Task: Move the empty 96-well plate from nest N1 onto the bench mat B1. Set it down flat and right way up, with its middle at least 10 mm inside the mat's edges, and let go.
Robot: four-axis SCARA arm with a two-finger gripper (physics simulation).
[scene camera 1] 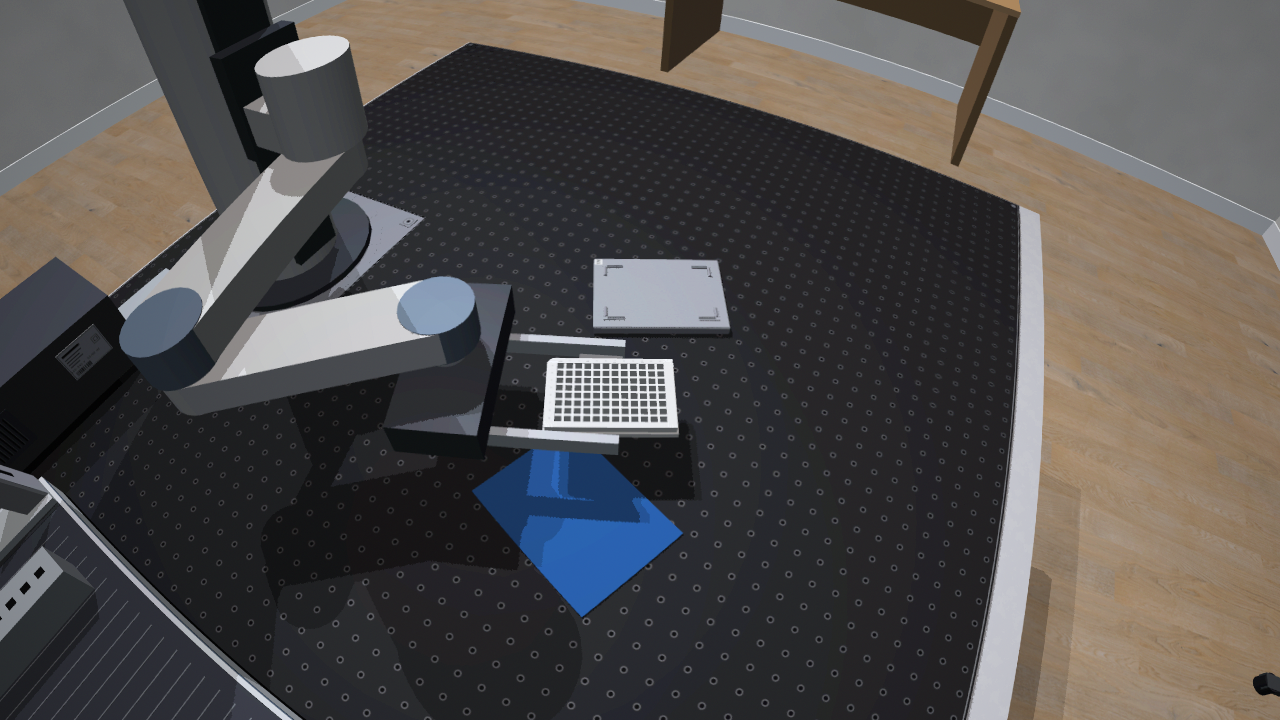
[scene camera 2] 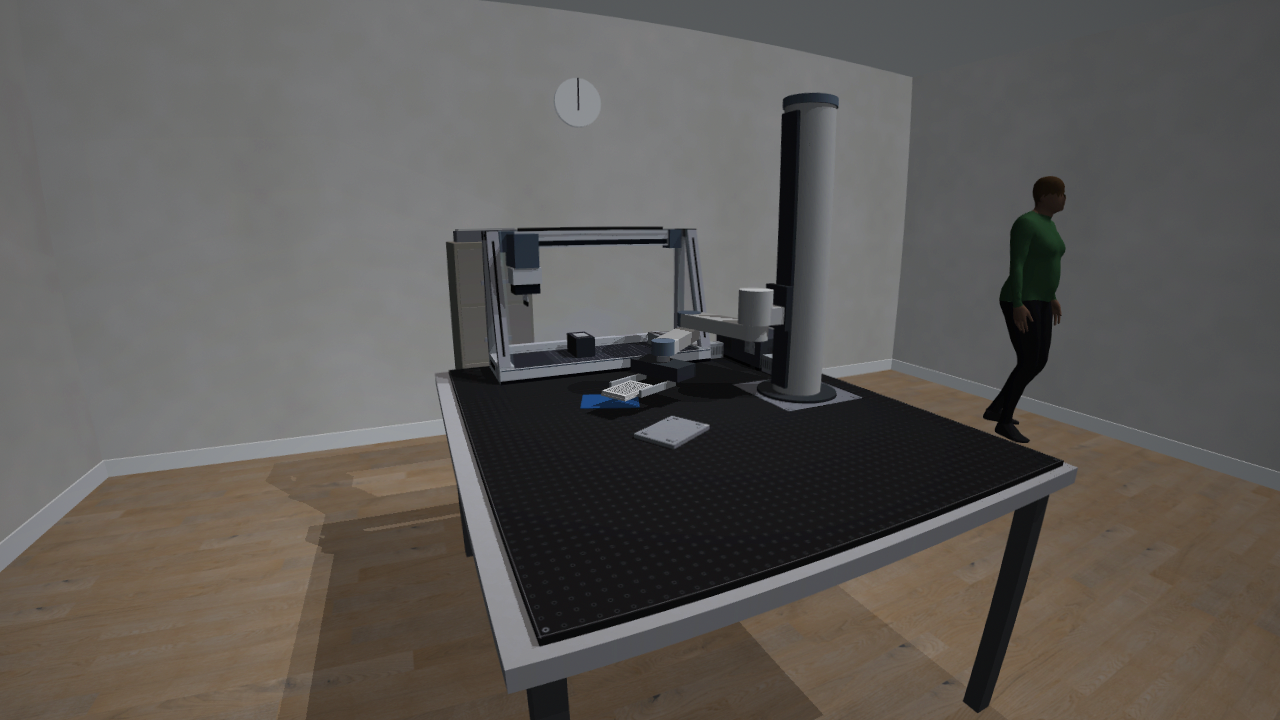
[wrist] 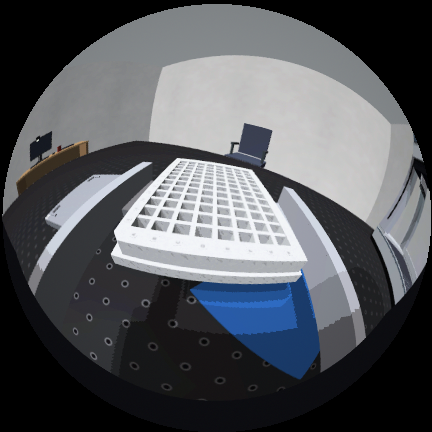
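Seen in the pictures: gripper, fingertip midpoint: (scene camera 1: 621, 395) (scene camera 2: 624, 389) (wrist: 216, 182); arm's base, link origin: (scene camera 2: 795, 394).
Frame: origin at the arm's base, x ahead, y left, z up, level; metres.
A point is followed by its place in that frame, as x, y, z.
The white 96-well plate (scene camera 1: 611, 422) {0.578, -0.075, 0.082} (scene camera 2: 624, 391) {0.580, -0.020, 0.080} (wrist: 210, 256) {0.505, -0.072, 0.082} is level and right way up between the gripper's two long fingers, raised above the bench. My gripper (scene camera 1: 620, 395) {0.571, -0.040, 0.079} (scene camera 2: 627, 388) {0.571, -0.040, 0.079} (wrist: 216, 182) {0.571, -0.040, 0.079} is shut on it by its long sides. The blue bench mat B1 (scene camera 1: 595, 564) {0.619, -0.184, 0.015} (scene camera 2: 592, 402) {0.629, -0.152, 0.015} (wrist: 265, 317) {0.525, -0.120, 0.015} lies turned at an angle on the bench, just below the plate in the scene camera 1 view, with arm shadow across it. Part of the mat is hidden behind the lower finger and plate. The grey nest N1 (scene camera 1: 660, 297) {0.528, 0.148, 0.025} (scene camera 2: 671, 431) {0.532, 0.170, 0.025} (wrist: 82, 196) {0.511, 0.155, 0.025} is bare, with corner brackets.
The arm's column (scene camera 1: 170, 89) {0.008, -0.075, 0.317} (scene camera 2: 814, 250) {0.025, 0.070, 0.458} stands on the black perforated bench (scene camera 1: 805, 268) {0.674, 0.311, 0.013} (scene camera 2: 760, 501) {0.527, 0.539, 0.013}. A gantry machine (scene camera 2: 491, 304) {0.847, -0.571, 0.266} stands at the bench's far end. A dark box (scene camera 1: 53, 331) {-0.052, -0.326, 0.128} is at the left in the scene camera 1 view. A person (scene camera 2: 1038, 259) is beyond the bench.
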